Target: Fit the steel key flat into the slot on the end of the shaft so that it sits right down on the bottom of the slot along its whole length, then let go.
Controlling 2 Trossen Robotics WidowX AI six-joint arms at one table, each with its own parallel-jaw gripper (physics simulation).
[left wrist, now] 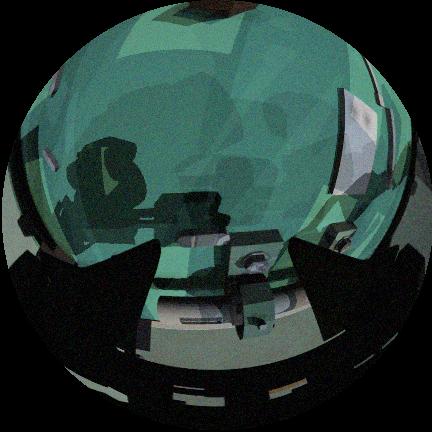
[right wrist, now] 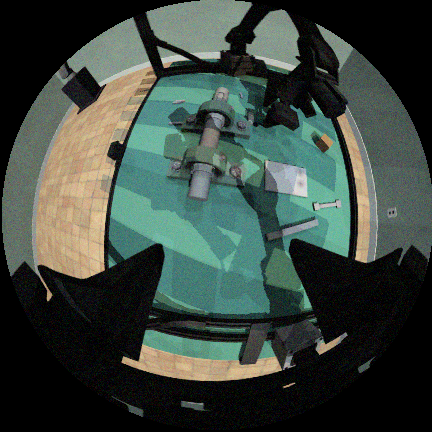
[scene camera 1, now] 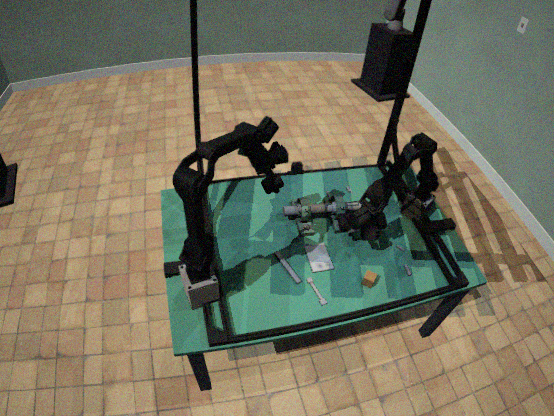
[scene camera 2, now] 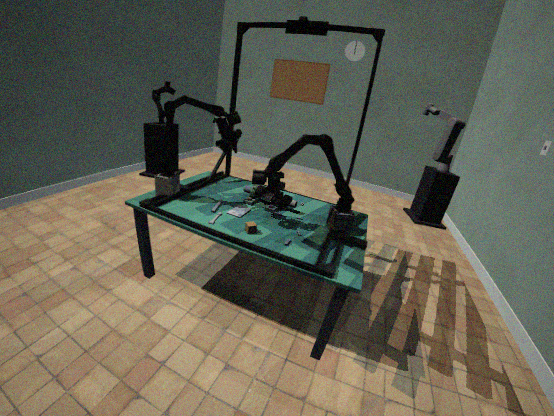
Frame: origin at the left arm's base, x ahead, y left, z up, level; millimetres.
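Seen in the pictures: left gripper, fingertip midpoint: (left wrist: 226, 246) (right wrist: 263, 115) (scene camera 1: 354, 230) (scene camera 2: 273, 207); right gripper, fingertip midpoint: (right wrist: 228, 249) (scene camera 2: 232, 154); left arm's base, link origin: (right wrist: 236, 52) (scene camera 1: 422, 195) (scene camera 2: 342, 210); right arm's base, link origin: (right wrist: 303, 354) (scene camera 1: 197, 273) (scene camera 2: 167, 174).
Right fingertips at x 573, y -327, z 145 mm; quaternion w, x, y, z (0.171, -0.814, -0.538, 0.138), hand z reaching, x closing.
Note:
Pixels of each thing's top centre, then the offset from my right fingertips to it.
- grey shaft, top centre: (left wrist: 288, 312) (right wrist: 211, 124) (scene camera 1: 326, 203) (scene camera 2: 269, 192) dx -228, dy +76, dz -180 mm
- small grey-pink bar, top centre: (left wrist: 203, 240) (right wrist: 250, 117) dx -264, dy +210, dz -243 mm
- white plate, top centre: (left wrist: 361, 148) (right wrist: 287, 177) (scene camera 1: 318, 257) (scene camera 2: 239, 210) dx -60, dy +206, dz -247 mm
- long flat bar, top centre: (left wrist: 393, 151) (right wrist: 294, 228) (scene camera 1: 287, 266) dx +60, dy +164, dz -243 mm
- double-ended piece, top centre: (right wrist: 328, 204) (scene camera 1: 316, 290) dx +53, dy +301, dz -246 mm
- orange block, top centre: (right wrist: 326, 139) (scene camera 1: 370, 275) (scene camera 2: 251, 223) dx -116, dy +401, dz -213 mm
The grey shaft (scene camera 1: 318, 209) (left wrist: 172, 306) (right wrist: 210, 137) lies across two bearing blocks. Its end slot (left wrist: 201, 320) (right wrist: 221, 94) shows as a dark-edged groove. A small grey-pink bar (left wrist: 202, 240) (right wrist: 250, 116), apparently the steel key, is beside the nearer block's base, apart from the slot; its exact tilt is unclear. My left gripper (scene camera 2: 274, 194) (left wrist: 226, 246) is open and empty, low over the table on the block's side of the shaft. In the left wrist view the bar shows between its spread fingertips. My right gripper (scene camera 1: 272, 185) (right wrist: 228, 249) is open and empty, high above the table.
A white plate (scene camera 1: 319, 257) (right wrist: 286, 178), a long flat bar (scene camera 1: 288, 267) (right wrist: 292, 228), a double-ended piece (scene camera 1: 317, 291) (right wrist: 327, 204) and an orange block (scene camera 1: 370, 278) (right wrist: 323, 142) lie on the table. Small metal pieces (scene camera 1: 408, 270) (left wrist: 50, 159) lie elsewhere. Bolts (left wrist: 255, 261) stand on the block bases.

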